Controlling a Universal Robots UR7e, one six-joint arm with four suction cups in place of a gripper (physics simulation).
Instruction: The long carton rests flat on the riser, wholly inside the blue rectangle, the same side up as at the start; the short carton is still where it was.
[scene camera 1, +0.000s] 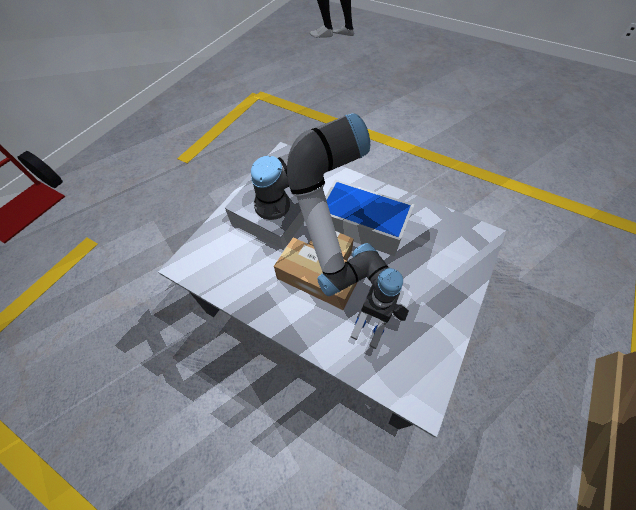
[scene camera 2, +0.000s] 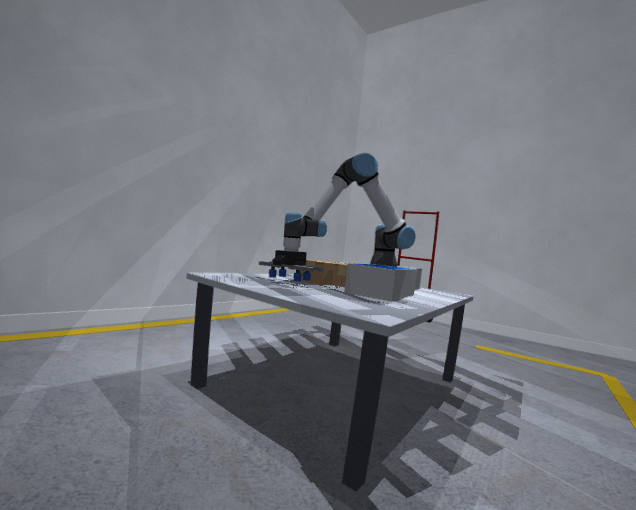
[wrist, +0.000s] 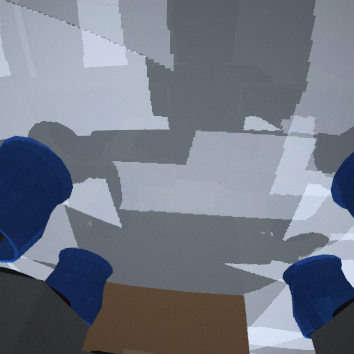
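Where they show: hand, tool point: (scene camera 2: 289, 278) (wrist: 197, 235); arm's base, link origin: (scene camera 1: 272, 205).
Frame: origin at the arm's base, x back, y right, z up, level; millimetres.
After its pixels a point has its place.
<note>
My gripper (scene camera 1: 366, 333) (scene camera 2: 289, 274) @[y 220, x -564, z -91 mm] (wrist: 195, 240) @[y 220, x -564, z -91 mm] has four blue suction cups pointing down. They hang a little above the table, beside the cartons, with no carton on them. A brown carton (scene camera 1: 310, 281) @[y 253, x -307, z -6 mm], seemingly the long one, lies flat on the table with a white label on top. Another brown carton (scene camera 1: 344, 241) @[y 36, x -350, z -5 mm], seemingly the short one, shows behind it, partly hidden by the arm. In scene camera 2 the brown cartons overlap. A carton's brown side (wrist: 170, 320) @[y 200, x -452, z -82 mm] shows at the wrist view's bottom edge. The grey riser (scene camera 1: 371, 238) @[y -49, x -437, z -41 mm] (scene camera 2: 371, 282) @[y -163, x -547, z -50 mm] bears the blue rectangle (scene camera 1: 368, 209) @[y -144, x -380, z 11 mm], with no carton on it.
The arm's base stands on a grey block (scene camera 1: 246, 225) @[y 109, x 74, z -55 mm] at the table's back left. The forearm passes over the cartons. The white table (scene camera 1: 222, 265) @[y 299, x 84, z -109 mm] (scene camera 2: 318, 305) @[y -151, x -896, z -109 mm] has its edge beyond the gripper. A red hand truck (scene camera 1: 31, 207) (scene camera 2: 437, 239) stands on the floor away from the table.
</note>
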